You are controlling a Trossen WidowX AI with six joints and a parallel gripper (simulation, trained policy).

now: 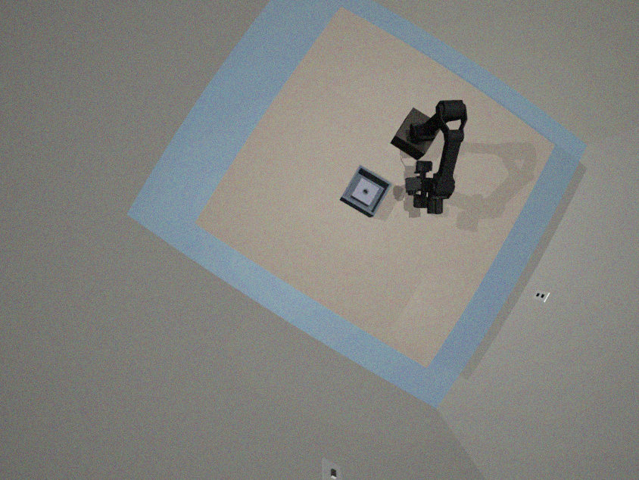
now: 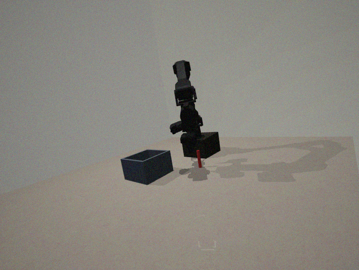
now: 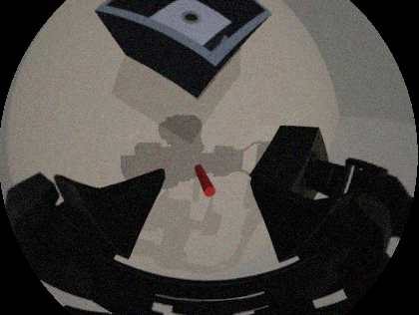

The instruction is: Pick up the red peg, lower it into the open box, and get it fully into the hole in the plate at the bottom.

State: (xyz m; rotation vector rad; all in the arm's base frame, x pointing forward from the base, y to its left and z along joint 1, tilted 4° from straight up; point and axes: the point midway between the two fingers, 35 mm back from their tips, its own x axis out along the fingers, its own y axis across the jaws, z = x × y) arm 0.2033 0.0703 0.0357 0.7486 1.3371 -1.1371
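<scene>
The red peg is 50 mm below my gripper tip, 20 mm to the left of it and 20 mm behind it. The rest, counted from my gripper tip: dark blue box 180 mm to the right, 100 mm ahead, 70 mm below; then pale plate 180 mm to the right, 100 mm ahead, 50 mm below.
</scene>
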